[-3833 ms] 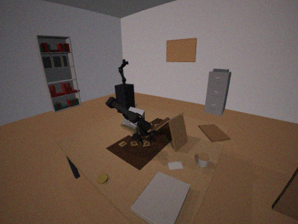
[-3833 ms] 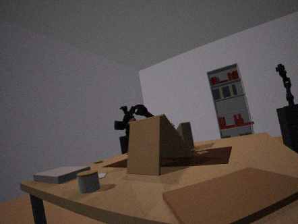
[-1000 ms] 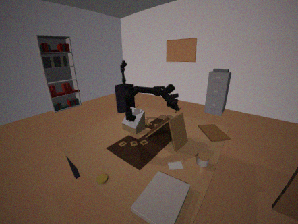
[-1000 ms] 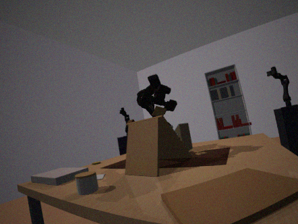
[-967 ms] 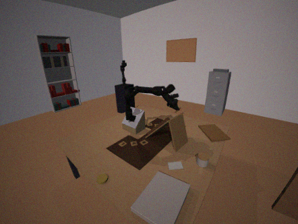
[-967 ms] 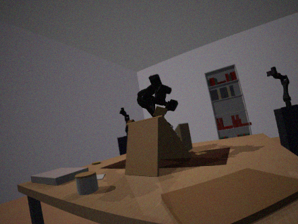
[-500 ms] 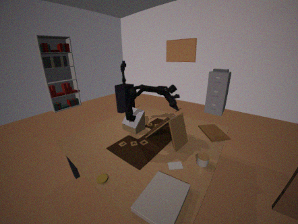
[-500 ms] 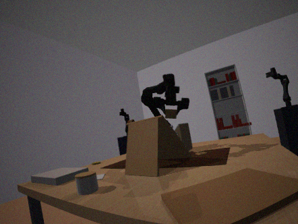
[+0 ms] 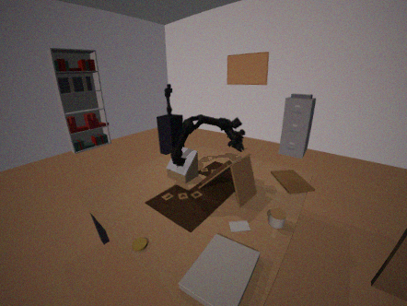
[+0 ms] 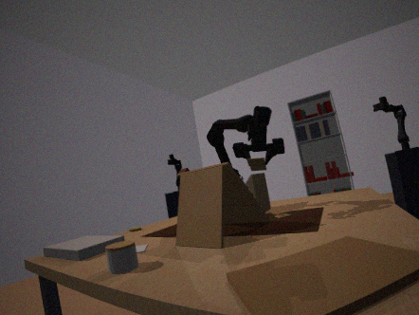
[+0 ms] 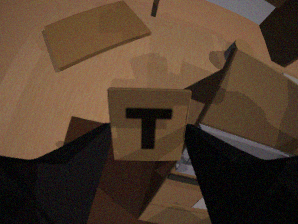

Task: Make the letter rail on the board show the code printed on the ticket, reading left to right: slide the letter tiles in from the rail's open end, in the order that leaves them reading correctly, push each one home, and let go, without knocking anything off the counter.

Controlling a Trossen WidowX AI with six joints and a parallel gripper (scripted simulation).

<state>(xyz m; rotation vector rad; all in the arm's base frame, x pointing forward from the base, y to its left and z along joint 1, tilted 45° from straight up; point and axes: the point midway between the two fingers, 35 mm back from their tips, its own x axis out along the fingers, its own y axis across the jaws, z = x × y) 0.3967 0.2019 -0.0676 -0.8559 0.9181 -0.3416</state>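
My gripper tip is now 9 cm past the white ticket, 16 cm to the left of it and 13 cm above it. Also, from my gripper tip: tile marked e (23 cm behind, 2 cm to the left, 23 cm below); then dark mat (21 cm behind, 21 cm to the right, 23 cm below); then tile marked t (right at my gripper tip).
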